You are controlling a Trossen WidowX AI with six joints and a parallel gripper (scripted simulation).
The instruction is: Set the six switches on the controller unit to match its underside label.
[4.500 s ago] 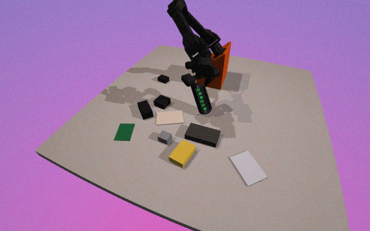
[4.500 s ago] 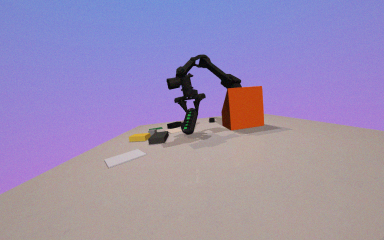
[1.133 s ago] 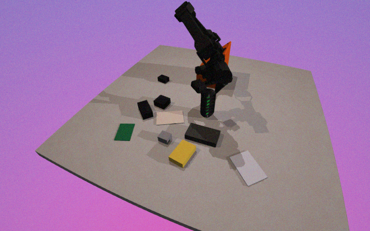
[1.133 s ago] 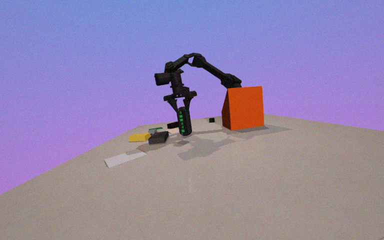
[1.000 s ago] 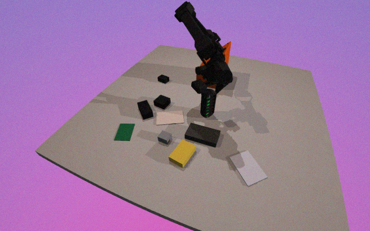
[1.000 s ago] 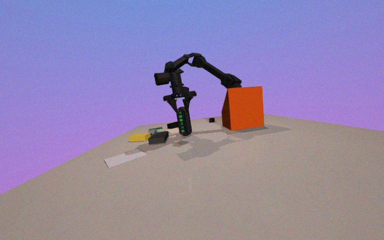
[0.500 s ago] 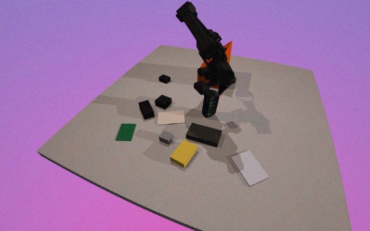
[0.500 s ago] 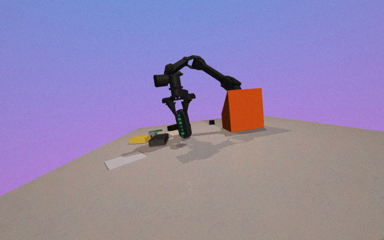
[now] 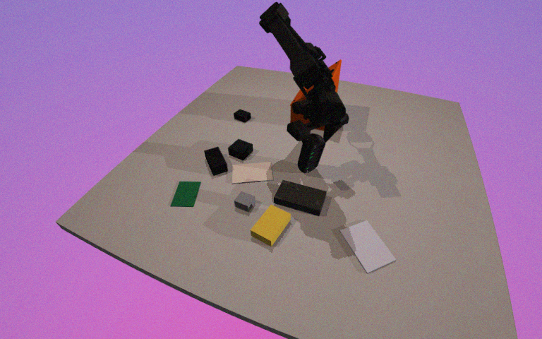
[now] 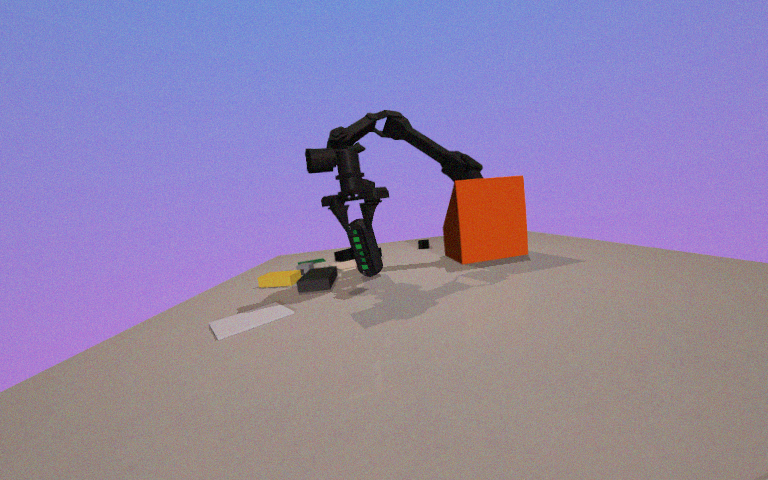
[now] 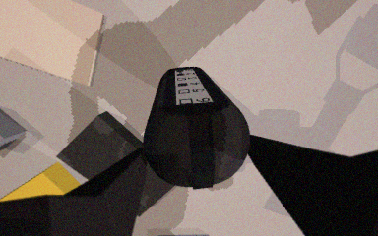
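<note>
The dark grey box is 12 cm ahead of my gripper tip, 11 cm below it and 1 cm to the left of it. Also, from my gripper tip: grey cube 22 cm ahead, 13 cm to the right, 11 cm below; beige card 19 cm to the right, 13 cm below, 9 cm ahead; yellow block 25 cm ahead, 11 cm below, 2 cm to the right.
</note>
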